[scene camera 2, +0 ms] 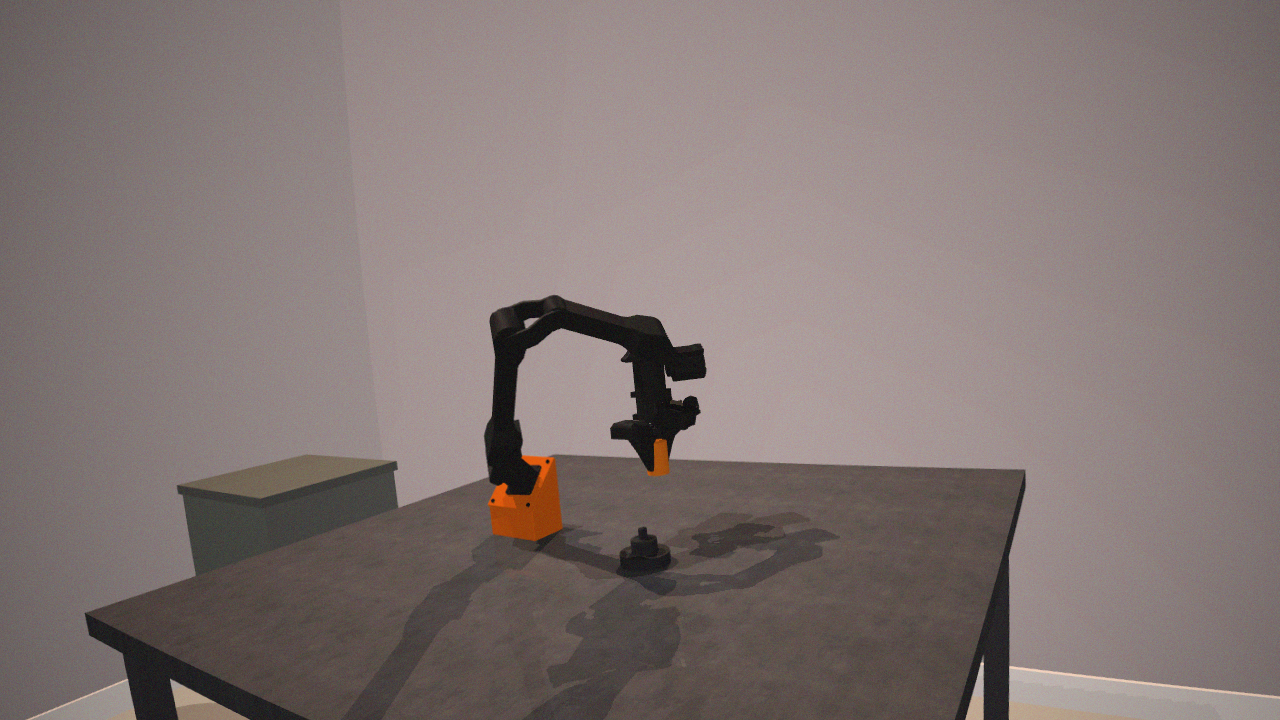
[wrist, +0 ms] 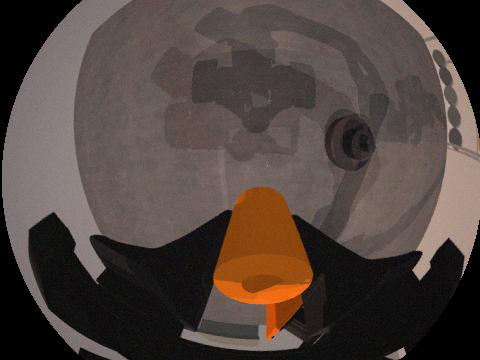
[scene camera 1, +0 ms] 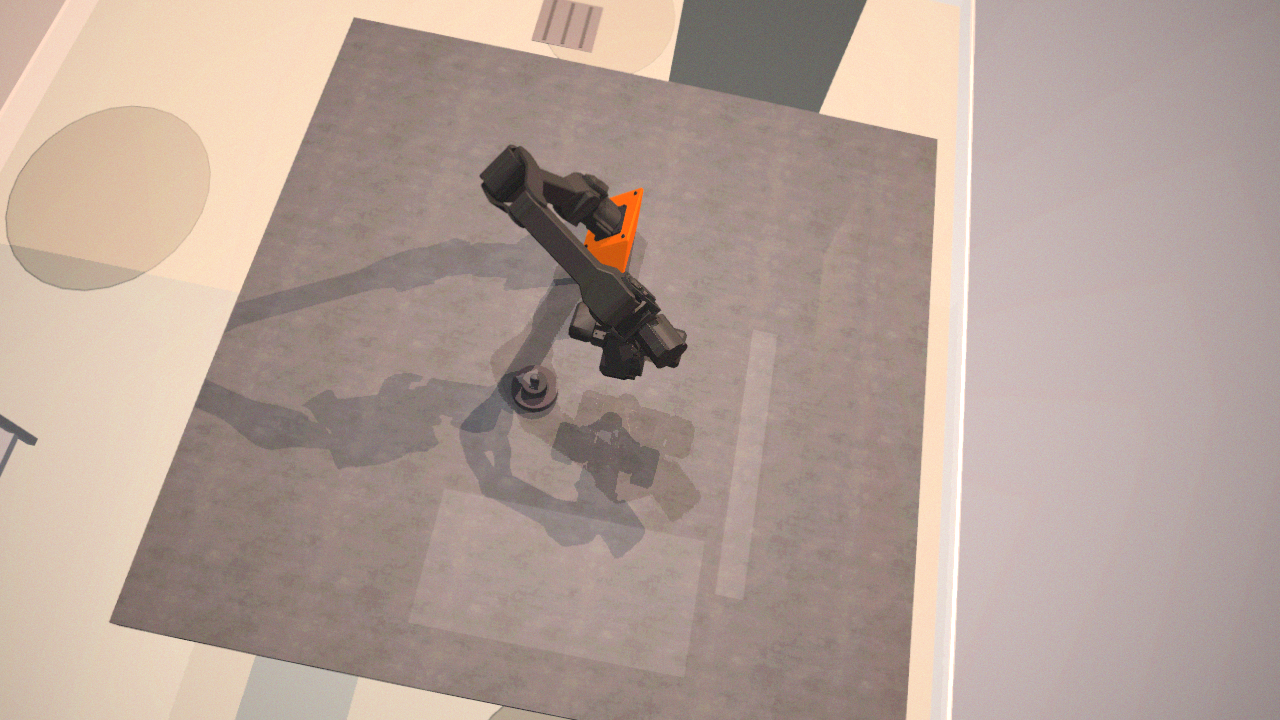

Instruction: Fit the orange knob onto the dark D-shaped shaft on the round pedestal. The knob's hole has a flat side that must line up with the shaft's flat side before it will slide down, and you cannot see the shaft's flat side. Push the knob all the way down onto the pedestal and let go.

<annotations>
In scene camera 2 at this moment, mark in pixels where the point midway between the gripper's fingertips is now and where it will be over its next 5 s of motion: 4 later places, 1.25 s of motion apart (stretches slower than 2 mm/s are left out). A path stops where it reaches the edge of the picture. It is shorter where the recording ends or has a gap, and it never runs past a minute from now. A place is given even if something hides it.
The gripper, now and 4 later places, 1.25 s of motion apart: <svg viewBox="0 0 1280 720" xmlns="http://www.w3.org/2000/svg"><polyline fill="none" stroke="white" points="658,468 654,480 641,519 641,521 641,522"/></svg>
</annotations>
